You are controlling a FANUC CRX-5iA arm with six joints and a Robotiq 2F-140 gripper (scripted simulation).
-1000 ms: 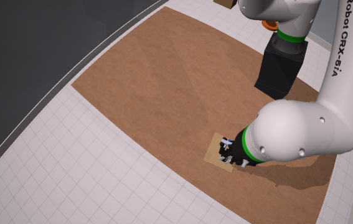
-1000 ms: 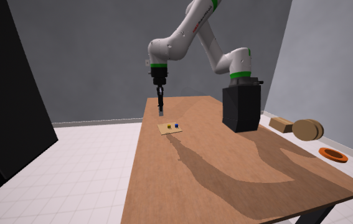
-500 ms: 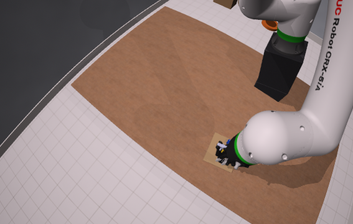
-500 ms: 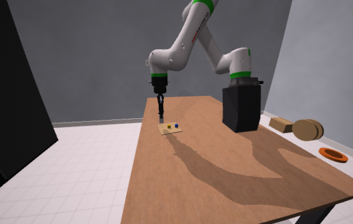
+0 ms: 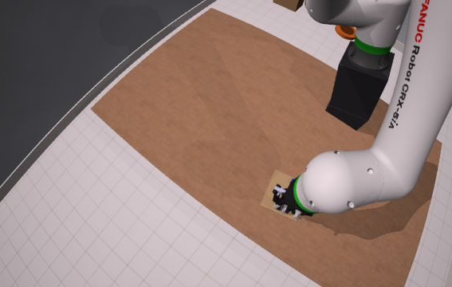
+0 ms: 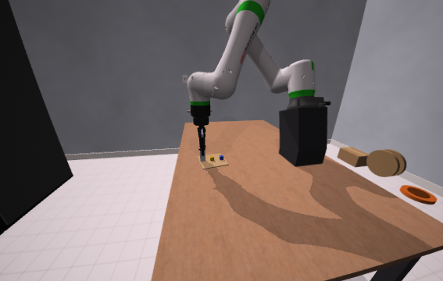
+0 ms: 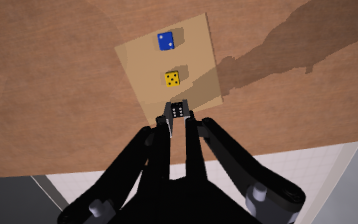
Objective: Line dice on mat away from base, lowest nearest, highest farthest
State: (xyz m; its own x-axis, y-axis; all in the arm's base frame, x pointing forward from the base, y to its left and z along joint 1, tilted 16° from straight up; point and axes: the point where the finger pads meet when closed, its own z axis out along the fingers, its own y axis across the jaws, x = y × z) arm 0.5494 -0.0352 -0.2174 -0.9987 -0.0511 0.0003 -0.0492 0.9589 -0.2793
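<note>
My gripper is now 20 mm above the black die. Also, from my hand: blue die (100 mm behind, 30 mm below); yellow die (50 mm behind, 30 mm below); tan mat (50 mm behind, 40 mm below).
</note>
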